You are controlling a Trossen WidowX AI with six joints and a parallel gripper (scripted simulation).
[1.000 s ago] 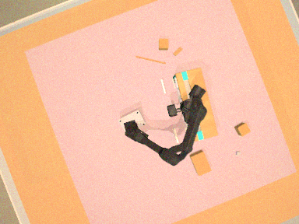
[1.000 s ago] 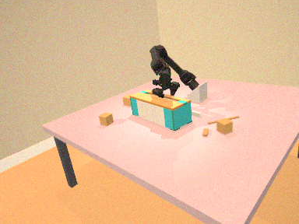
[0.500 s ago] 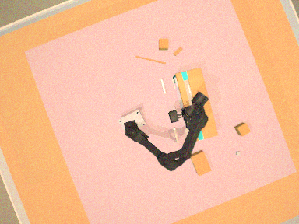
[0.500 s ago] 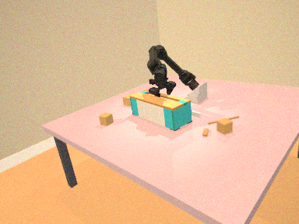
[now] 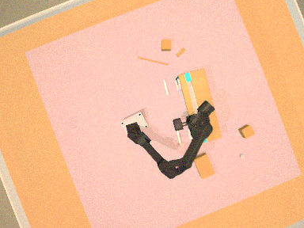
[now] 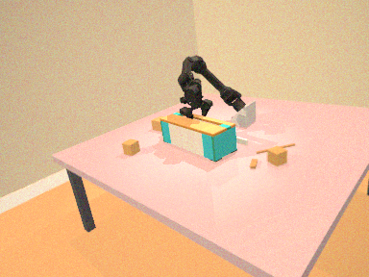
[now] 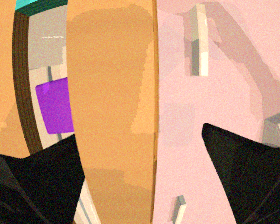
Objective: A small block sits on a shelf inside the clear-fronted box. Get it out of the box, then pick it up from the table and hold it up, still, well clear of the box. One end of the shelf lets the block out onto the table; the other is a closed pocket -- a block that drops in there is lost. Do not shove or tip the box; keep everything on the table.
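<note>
Right now the purple block is 5 cm ahead of my gripper tip and 3 cm to the right of it. The rest, counted from my gripper tip: chip 9 cm ahead, 40 cm to the left, 8 cm below; thin stick 8 cm behind, 40 cm to the left, 8 cm below.
</note>
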